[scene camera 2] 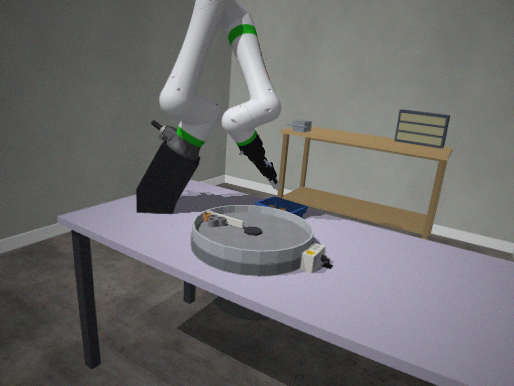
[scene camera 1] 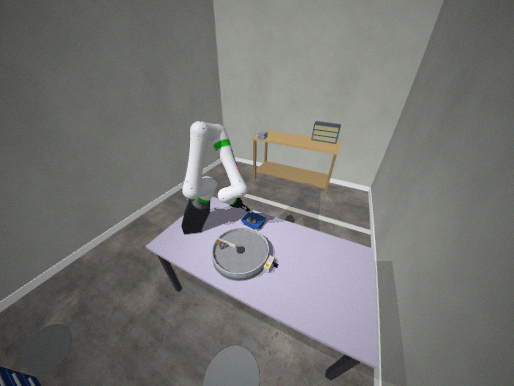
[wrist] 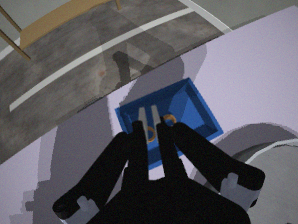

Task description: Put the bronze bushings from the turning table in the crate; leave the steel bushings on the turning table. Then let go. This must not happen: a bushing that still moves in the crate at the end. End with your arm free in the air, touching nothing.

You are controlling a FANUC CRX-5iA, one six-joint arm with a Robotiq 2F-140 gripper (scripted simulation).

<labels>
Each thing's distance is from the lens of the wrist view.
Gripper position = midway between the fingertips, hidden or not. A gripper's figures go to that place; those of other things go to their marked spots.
gripper [wrist: 148, 114]: 22 cm
blue crate [wrist: 182, 99]: 36 cm
</labels>
